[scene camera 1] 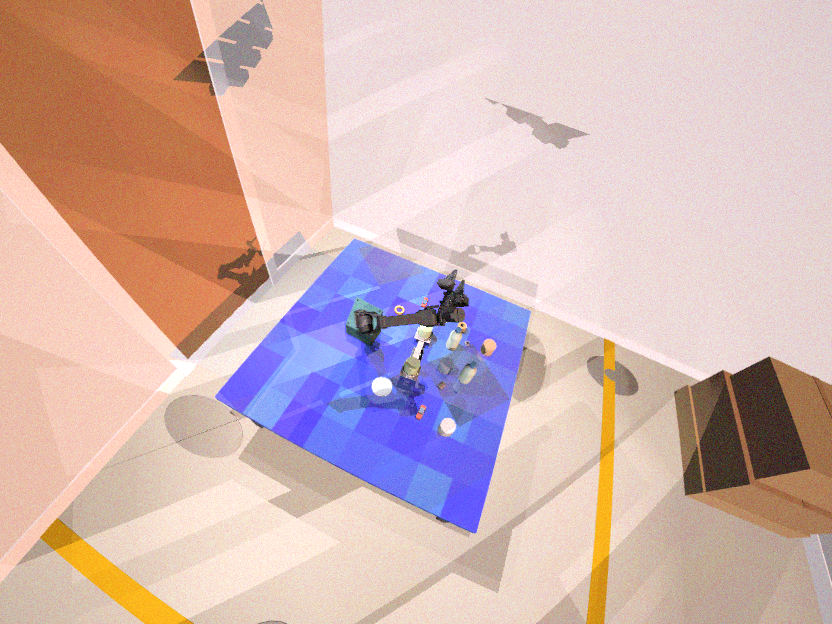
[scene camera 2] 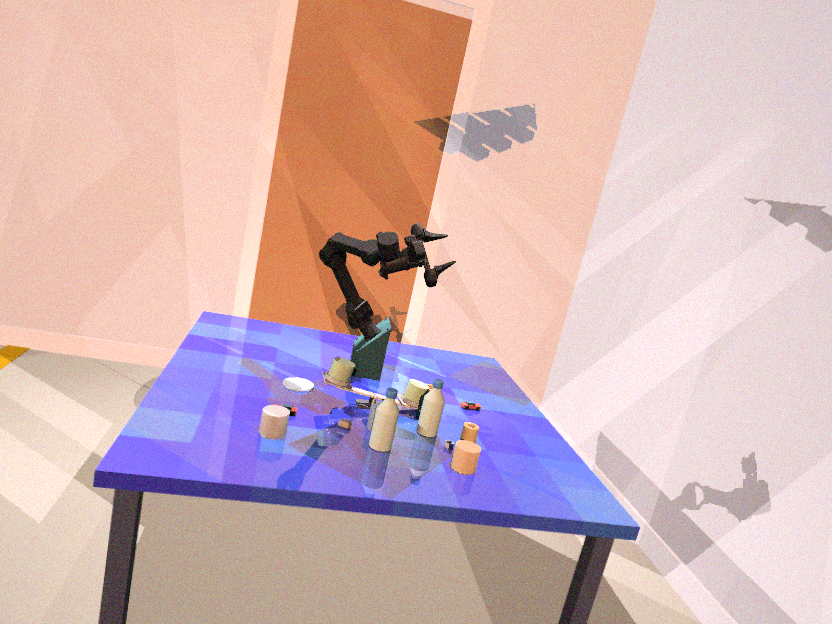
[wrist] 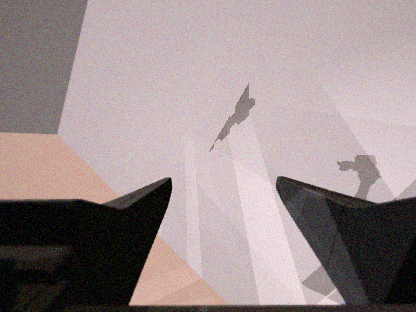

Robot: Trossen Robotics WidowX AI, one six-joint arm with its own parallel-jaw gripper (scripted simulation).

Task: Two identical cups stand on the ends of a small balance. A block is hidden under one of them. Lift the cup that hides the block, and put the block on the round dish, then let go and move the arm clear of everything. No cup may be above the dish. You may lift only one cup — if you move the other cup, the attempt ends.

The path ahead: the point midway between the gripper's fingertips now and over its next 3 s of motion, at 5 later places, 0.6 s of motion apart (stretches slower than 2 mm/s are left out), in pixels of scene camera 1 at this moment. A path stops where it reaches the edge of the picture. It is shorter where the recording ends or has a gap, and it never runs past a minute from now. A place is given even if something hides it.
My gripper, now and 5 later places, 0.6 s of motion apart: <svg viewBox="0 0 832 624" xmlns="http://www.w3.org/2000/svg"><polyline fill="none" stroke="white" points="460,274 449,277 432,292 414,312 404,325 413,323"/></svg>
